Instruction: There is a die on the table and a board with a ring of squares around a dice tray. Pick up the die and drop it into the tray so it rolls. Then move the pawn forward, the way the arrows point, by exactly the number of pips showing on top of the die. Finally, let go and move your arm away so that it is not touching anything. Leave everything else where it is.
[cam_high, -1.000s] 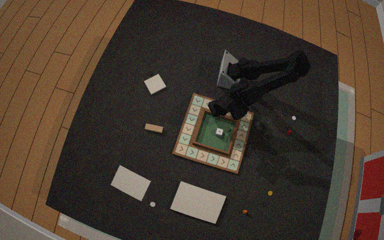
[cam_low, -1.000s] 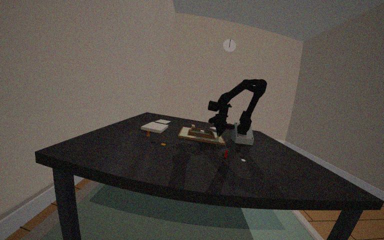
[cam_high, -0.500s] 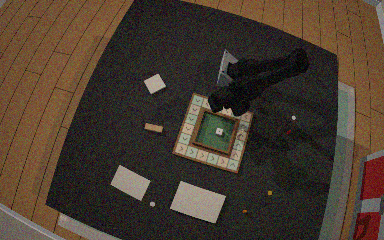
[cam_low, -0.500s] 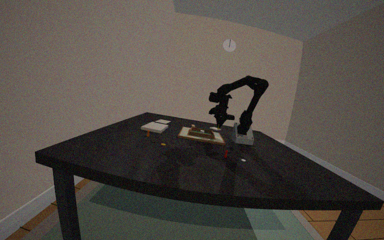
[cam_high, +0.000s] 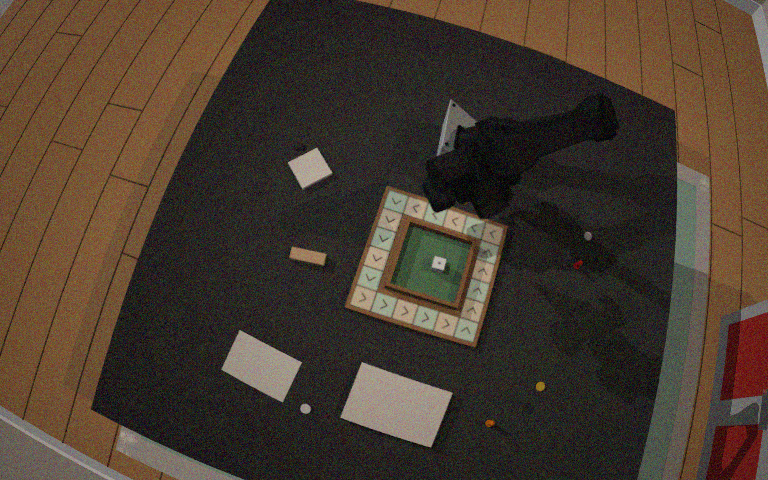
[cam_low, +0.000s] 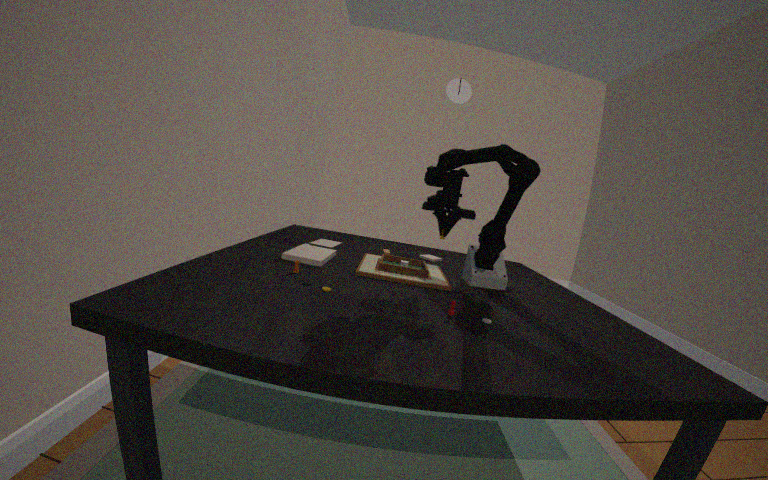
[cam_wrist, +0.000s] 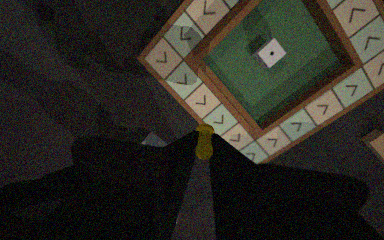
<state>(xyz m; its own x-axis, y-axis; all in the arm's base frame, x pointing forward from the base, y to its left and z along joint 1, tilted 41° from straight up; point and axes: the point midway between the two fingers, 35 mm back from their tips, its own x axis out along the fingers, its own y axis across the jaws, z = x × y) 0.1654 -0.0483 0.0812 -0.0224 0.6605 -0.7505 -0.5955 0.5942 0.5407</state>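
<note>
Now: gripper tip 11 cm short of the green tray, 3 cm to the left of it and 14 cm above it. Also, from my gripper tip: white die 11 cm ahead, 1 cm to the right, 12 cm below; red pawn 2 cm ahead, 32 cm to the left, 13 cm below; yellow pawn 1 cm above.
</note>
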